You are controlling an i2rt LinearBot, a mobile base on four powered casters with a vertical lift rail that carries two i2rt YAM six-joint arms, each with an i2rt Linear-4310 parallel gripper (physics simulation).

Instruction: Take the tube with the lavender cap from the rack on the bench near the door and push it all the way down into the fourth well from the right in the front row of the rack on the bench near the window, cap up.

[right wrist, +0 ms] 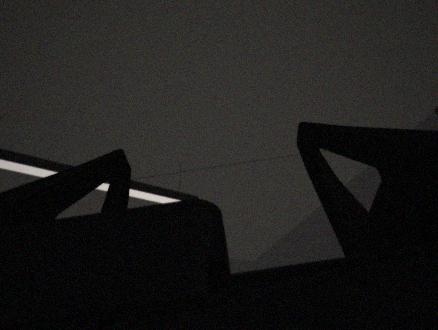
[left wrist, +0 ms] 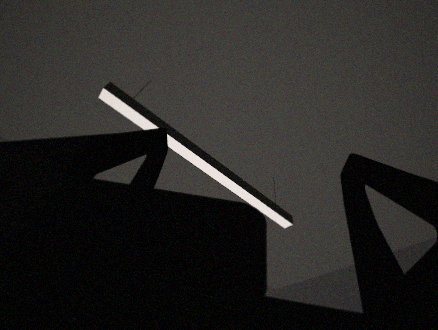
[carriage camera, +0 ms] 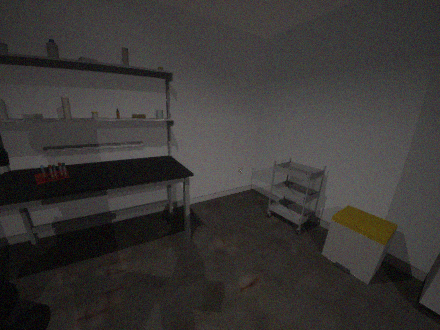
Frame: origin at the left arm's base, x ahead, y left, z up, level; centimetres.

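Seen in the pictures: left gripper, fingertip midpoint: [left wrist: 253, 151]; right gripper, fingertip midpoint: [right wrist: 212, 146].
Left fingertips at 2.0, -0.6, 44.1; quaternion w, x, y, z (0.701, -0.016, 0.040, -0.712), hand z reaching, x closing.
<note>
A point is followed by its place in that frame, as x, y, z.
A red rack [carriage camera: 45, 180] {89.6, 108.9, -8.1} with several upright tubes [carriage camera: 51, 171] {92.8, 105.2, -1.7} stands on a black-topped bench [carriage camera: 125, 170] {126.7, 65.5, -9.1} at the left of the carriage view. Some tube caps look reddish; the others are too dim and small to tell, and I cannot make out a lavender cap or the separate wells. No door or window shows beside this bench, so I cannot tell which bench it is. My left gripper [left wrist: 253, 151] {2.0, -0.6, 44.1} is open and empty, with the ceiling behind its fingers. My right gripper [right wrist: 212, 146] {3.2, -61.7, 43.9} is open and empty, also against the ceiling. Both are away from the rack.
Shelves [carriage camera: 150, 120] {152.6, 50.9, 34.9} with bottles and small jars rise above the bench. A grey three-tier cart [carriage camera: 300, 168] {197.9, -117.1, -17.7} stands by the back wall, with a yellow-topped white box [carriage camera: 350, 250] {110.9, -138.1, -64.1} at its right. Dark parts show at the left edge. A lit ceiling lamp [left wrist: 215, 172] {75.2, 7.7, 122.5} [right wrist: 152, 196] {93.6, -17.5, 122.4} shows in both wrist views.
</note>
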